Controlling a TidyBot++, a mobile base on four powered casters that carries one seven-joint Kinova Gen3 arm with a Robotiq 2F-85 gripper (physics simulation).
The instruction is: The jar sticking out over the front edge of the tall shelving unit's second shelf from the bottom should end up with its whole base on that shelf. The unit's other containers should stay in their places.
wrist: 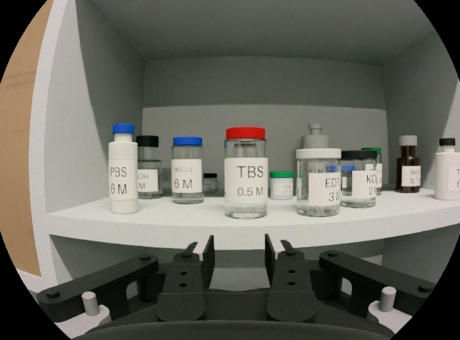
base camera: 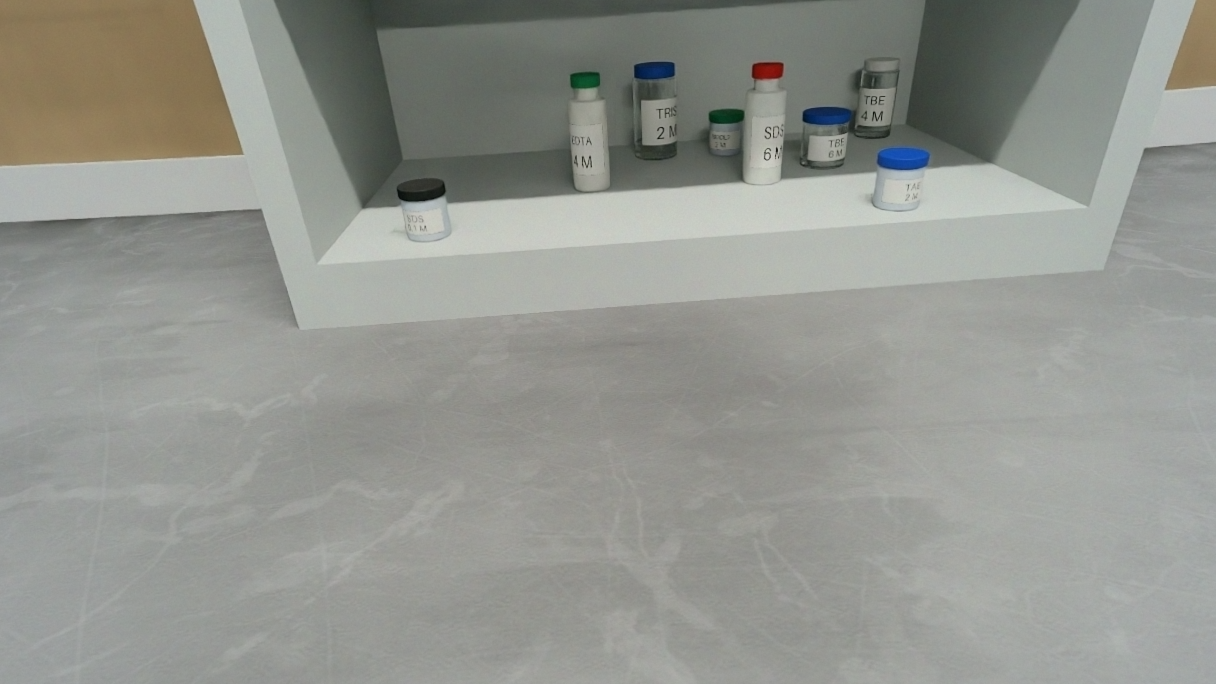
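Places are measured from the arm's base along level axes (x right, y ahead, z up), in centimetres.
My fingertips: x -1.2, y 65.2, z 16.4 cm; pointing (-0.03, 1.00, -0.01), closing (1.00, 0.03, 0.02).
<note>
Behind a point stands the place of what it marks.
The jar with a red lid (wrist: 245, 187), labelled TBS 0.5 M, stands upright near the front of the second shelf (wrist: 165, 224) in the wrist view. Its whole base appears to rest on the shelf, just behind the front edge. My gripper (wrist: 239, 248) is partly open with nothing between its fingers. It is in front of the shelf and apart from the jar, with the fingertips low in the picture near the shelf's front face. The jar and the gripper do not show in the base camera view.
A white PBS bottle (wrist: 123, 175) and an MGCL2 jar (wrist: 187, 172) stand left of the red-lidded jar; a white-lidded EDTA jar (wrist: 318, 185) and KOH jar (wrist: 358, 180) stand right. Several containers, including a black-lidded jar (base camera: 424, 212) {x -21.0, y 85.0, z -28.5 cm}, stand on the bottom shelf (base camera: 646, 270) {x 3.4, y 81.5, z -35.4 cm}.
</note>
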